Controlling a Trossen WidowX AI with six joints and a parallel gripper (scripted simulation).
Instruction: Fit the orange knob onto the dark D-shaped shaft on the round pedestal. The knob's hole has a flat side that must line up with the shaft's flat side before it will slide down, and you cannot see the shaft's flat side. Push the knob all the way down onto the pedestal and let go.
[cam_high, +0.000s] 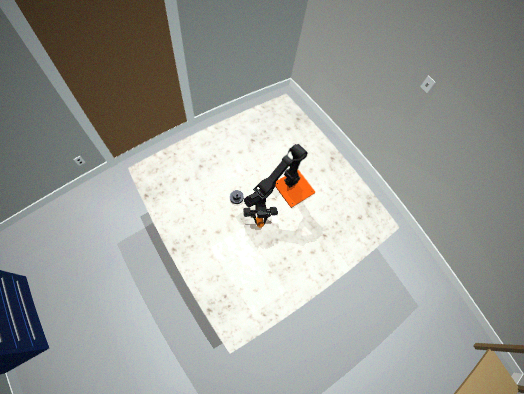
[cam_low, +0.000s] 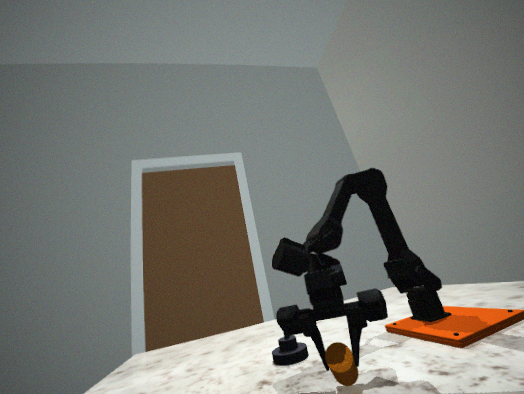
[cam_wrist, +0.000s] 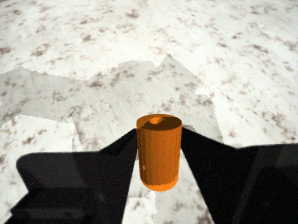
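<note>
Now: gripper tip 1 cm past the orange knob and 2 cm to the left of it. The rest, counted from my gripper tip: round pedestal 2 cm ahead, 22 cm to the right.
</note>
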